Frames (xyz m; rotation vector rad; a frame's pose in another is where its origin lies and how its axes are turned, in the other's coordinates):
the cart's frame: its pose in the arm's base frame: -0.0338 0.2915 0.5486 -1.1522 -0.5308 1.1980
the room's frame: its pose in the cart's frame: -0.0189 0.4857 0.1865 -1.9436 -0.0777 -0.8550
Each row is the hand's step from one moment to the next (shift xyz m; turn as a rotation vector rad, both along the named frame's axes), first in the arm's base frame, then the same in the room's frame.
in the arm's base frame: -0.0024 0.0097 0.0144 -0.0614 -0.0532 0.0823
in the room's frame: 0.0139 -0.0002 -0.0107 -0.0178 -0.0580 -0.0984
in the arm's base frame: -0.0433 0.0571 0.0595 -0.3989 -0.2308 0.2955
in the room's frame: 0.0772 -0.0326 -0.0406 -0.0817 -0.3888 -0.3767
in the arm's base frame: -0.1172 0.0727 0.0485 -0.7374 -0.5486 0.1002
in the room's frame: 0.0967 -0.1056 -0.0296 -0.4050 -0.7698 -0.3133
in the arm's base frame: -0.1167 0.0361 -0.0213 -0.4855 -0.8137 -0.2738
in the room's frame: 0.0403 -0.1146 0.0248 -0.7996 -0.5767 -0.0293
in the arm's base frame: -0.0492 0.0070 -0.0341 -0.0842 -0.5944 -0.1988
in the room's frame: 0.0014 -0.0513 0.0316 -0.6136 -0.1529 -0.0066
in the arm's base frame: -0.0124 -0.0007 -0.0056 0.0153 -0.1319 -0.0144
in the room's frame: -0.0010 -0.0129 0.0043 -0.1307 0.0025 -0.0276
